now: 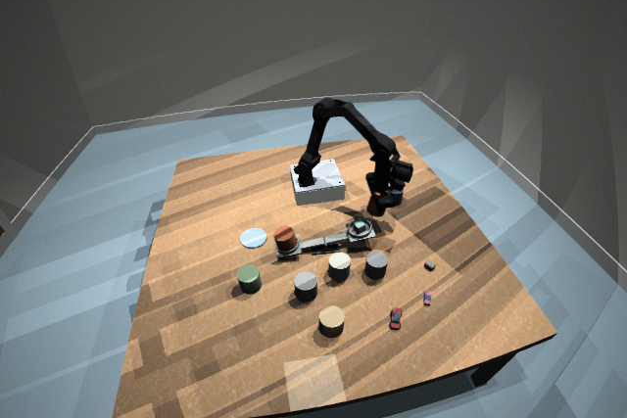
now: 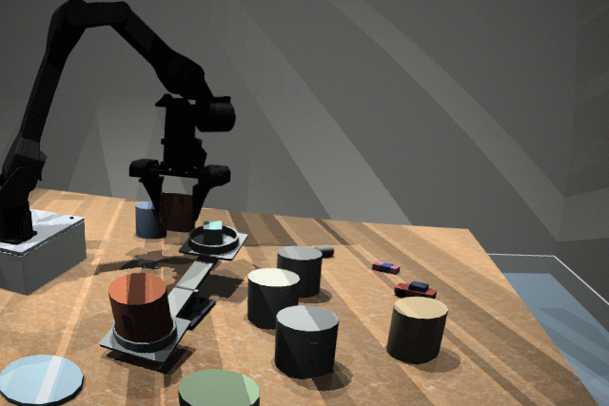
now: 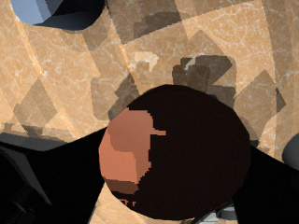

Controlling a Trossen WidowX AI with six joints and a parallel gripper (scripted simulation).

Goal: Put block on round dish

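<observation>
Now: the teal block 100 mm ahead of my gripper tip, 100 mm to the right of it and 10 mm above it. Also, from my gripper tip: grey lump 270 mm ahead, 110 mm to the left, 70 mm below; cream cup 230 mm ahead, 210 mm to the right, 40 mm below; blue cup 110 mm behind, 140 mm to the left, 40 mm below.
</observation>
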